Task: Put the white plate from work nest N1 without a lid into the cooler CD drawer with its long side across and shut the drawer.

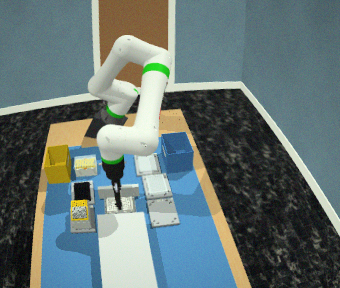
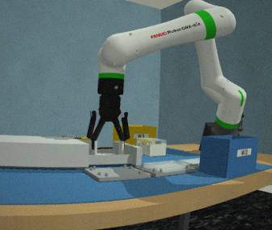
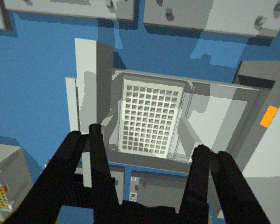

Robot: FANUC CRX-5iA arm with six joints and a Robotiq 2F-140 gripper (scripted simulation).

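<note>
Now: hand 2 cm above the white plate. Round my hand: drawer: 3 cm ahead, 2 cm below; grey work nest N1: 7 cm ahead, 18 cm to the left, 3 cm below; yellow rack: 4 cm ahead, 20 cm to the right, 1 cm above.
</note>
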